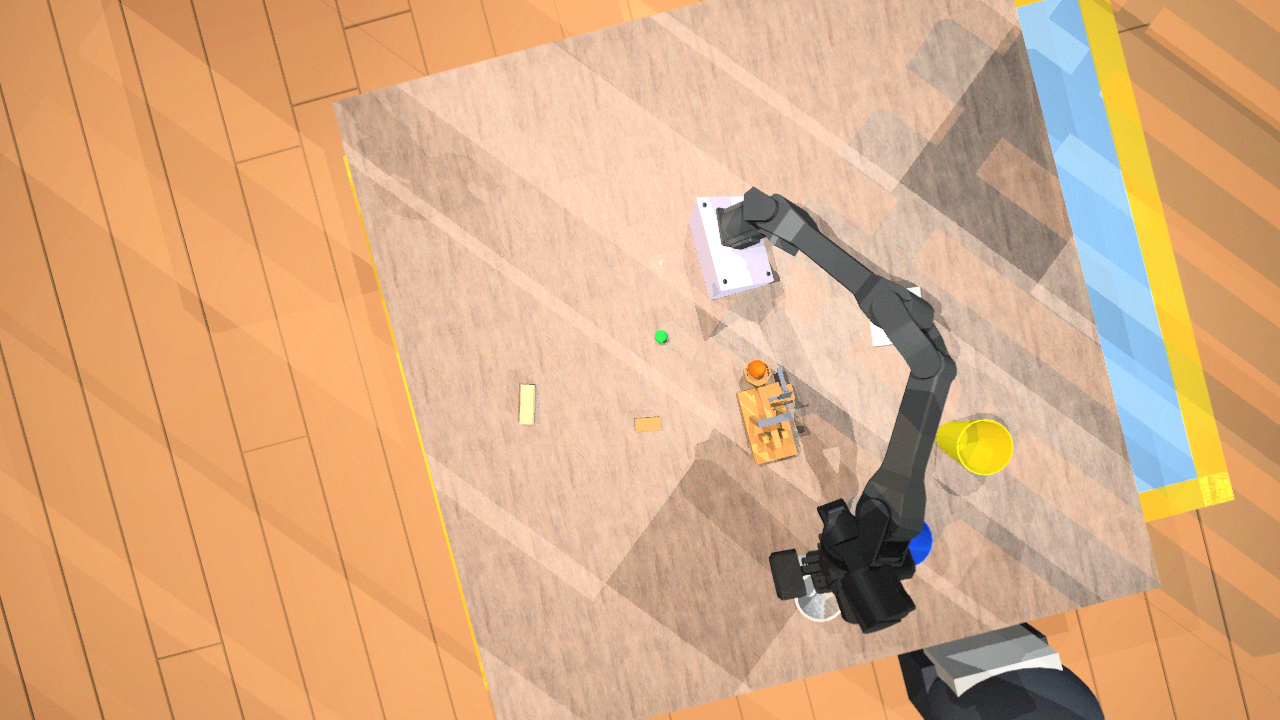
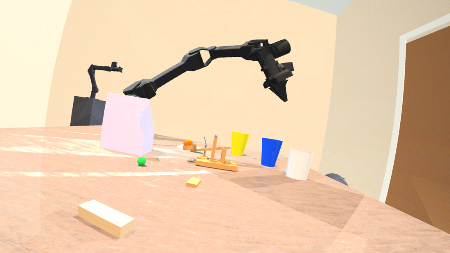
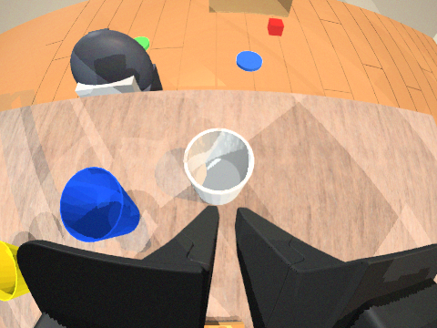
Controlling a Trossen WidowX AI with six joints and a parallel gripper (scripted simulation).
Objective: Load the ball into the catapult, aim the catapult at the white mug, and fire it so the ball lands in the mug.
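My gripper tip is 320 mm past the orange ball, 210 mm above it and 40 mm to the left of it. From my gripper tip the other things lie so: catapult (250 mm behind, 220 mm below, 10 mm to the right); blue cup (240 mm below, 160 mm to the left, 10 mm ahead); white mug (240 mm below, 90 mm ahead, 10 mm to the left).
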